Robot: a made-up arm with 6 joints.
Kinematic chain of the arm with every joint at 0, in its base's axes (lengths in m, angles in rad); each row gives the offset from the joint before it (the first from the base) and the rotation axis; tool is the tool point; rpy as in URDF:
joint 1: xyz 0 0 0.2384 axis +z
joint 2: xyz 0 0 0 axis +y
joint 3: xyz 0.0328 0 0.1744 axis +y
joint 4: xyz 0.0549 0 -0.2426 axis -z
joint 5: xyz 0 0 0 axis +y
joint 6: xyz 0.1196 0 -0.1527 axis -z
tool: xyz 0 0 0 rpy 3.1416 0 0
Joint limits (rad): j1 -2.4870..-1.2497 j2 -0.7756..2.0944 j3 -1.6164..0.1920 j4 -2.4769..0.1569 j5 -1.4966..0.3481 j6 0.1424..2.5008
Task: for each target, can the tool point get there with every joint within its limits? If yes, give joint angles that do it. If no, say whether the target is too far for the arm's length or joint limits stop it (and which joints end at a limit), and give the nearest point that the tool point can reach.
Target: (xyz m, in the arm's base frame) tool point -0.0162 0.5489 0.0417
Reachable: no: joint limits stop it (at a limit: joint 2, joint 5) | nearest point -0.0090 0.3044 0.0707 | short by 0.246 m
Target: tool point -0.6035 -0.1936 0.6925
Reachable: no: too far | nearest point -0.3638 -0.2511 0.5744 | short by 0.273 m
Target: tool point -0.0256 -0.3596 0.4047
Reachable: yes | joints -1.8785 0.0065 -0.7486 -0.4541 -1.0243 2.0631
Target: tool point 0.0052 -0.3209 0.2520
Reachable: yes | joints -2.1988 0.1029 -0.7271 -1.4630 -0.8814 0.5182
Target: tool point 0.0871 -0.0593 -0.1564
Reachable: yes | joints -2.3525 1.6864 -0.6957 -0.6815 -0.3482 1.8795
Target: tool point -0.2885 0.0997 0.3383
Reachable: no: joint limits stop it (at a limit: joint 1, joint 3, joint 4) | nearest point -0.1762 -0.0995 0.3574 | short by 0.229 m
